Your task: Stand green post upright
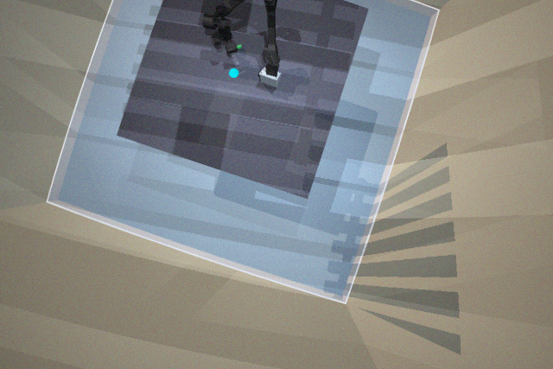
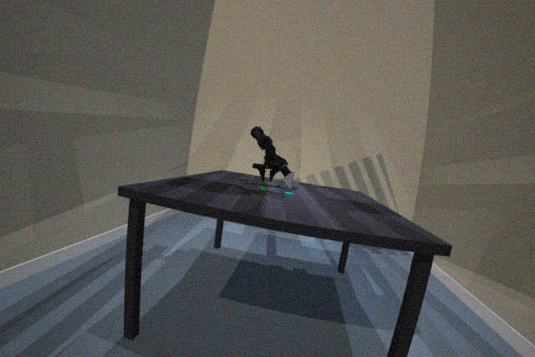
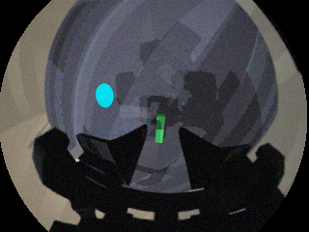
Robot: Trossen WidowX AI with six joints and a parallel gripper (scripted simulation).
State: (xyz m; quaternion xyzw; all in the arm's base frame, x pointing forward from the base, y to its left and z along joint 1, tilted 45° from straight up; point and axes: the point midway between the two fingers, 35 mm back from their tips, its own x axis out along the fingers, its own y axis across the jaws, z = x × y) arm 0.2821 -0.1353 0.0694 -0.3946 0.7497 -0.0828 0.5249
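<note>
The green post is 50 mm below my gripper tip, 30 mm behind it and 10 mm to the right of it. The rest, counted from my gripper tip: cyan circle (150 mm to the left, 60 mm below, 40 mm behind).
</note>
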